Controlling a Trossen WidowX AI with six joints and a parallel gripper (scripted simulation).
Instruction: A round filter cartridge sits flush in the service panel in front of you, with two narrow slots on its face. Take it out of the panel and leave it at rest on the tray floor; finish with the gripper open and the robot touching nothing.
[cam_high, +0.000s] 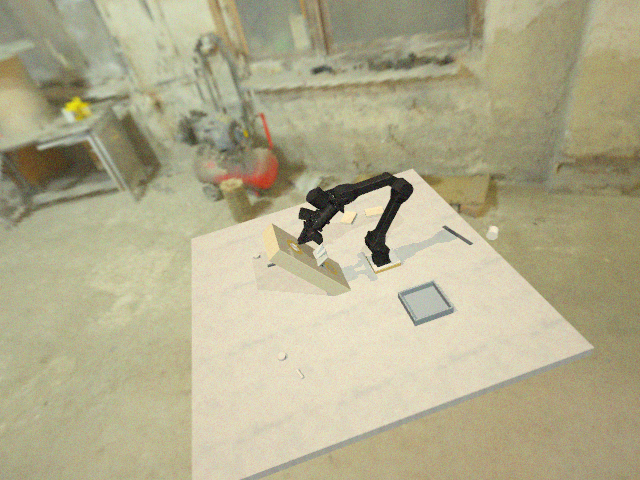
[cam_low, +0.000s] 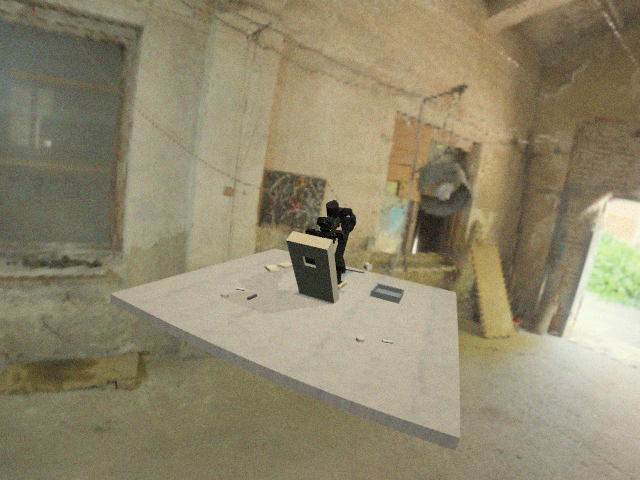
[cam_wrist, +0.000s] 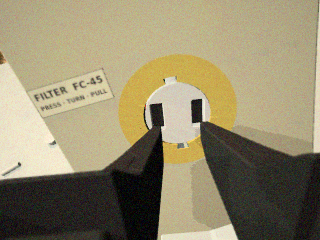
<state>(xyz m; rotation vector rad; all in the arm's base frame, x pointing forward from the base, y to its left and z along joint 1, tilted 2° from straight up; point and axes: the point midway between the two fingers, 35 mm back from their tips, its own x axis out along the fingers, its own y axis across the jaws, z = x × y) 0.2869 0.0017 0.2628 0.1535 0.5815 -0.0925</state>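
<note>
Right now my gripper tip is 3 cm short of the round filter cartridge and 3 cm above it. Also, from my gripper tip: grey tray: 37 cm behind, 29 cm to the left, 25 cm below; service panel: 1 cm behind, 10 cm below.
</note>
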